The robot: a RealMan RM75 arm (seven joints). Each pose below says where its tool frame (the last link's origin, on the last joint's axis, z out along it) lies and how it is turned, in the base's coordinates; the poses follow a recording.
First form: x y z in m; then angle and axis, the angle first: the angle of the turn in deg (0 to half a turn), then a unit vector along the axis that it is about.
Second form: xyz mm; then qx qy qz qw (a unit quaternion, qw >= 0). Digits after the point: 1 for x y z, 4 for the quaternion.
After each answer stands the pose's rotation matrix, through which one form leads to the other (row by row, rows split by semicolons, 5 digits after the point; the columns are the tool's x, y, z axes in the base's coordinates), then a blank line. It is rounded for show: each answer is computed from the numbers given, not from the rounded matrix.
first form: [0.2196 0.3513 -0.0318 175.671 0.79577 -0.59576 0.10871]
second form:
[219.6 351.3 -31.8 0.7952 -0.5953 0.1086 0.0378]
0.26755 -0.95503 0.12780; -0.93862 -0.28830 -0.18941; 0.21774 -0.06928 -0.97354

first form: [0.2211 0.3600 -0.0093 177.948 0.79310 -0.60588 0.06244]
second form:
[221.1 360.0 -9.3 0.7930 -0.6058 0.0624 0.0179]
0.25826 -0.96298 0.07732; -0.95851 -0.26541 -0.10404; 0.12071 -0.04724 -0.99156

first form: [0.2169 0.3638 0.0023 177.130 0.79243 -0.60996 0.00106]
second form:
[216.9 363.8 2.3 0.7922 -0.6098 0.0011 0.0250]
0.25636 -0.96615 -0.02886; -0.96604 -0.25511 -0.04097; 0.03222 0.03838 -0.99874

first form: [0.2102 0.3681 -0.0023 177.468 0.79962 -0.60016 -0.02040]
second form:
[210.2 368.1 -2.3 0.7994 -0.6000 -0.0204 0.0221]
0.27914 -0.95843 -0.05912; -0.96023 -0.27899 -0.01085; -0.00610 0.05980 -0.99819

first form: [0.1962 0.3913 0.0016 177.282 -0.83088 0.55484 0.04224]
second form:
[196.2 391.3 1.6 -0.8306 0.5547 0.0422 0.0237]
0.38108 -0.92350 -0.04384; -0.91950 -0.38352 0.08625; -0.09646 0.00745 -0.99531

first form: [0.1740 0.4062 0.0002 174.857 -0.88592 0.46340 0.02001]
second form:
[174.0 406.2 0.2 -0.8850 0.4629 0.0200 0.0449]
0.57058 -0.82122 0.00616; -0.81763 -0.56736 0.09792; -0.07692 -0.06091 -0.99517

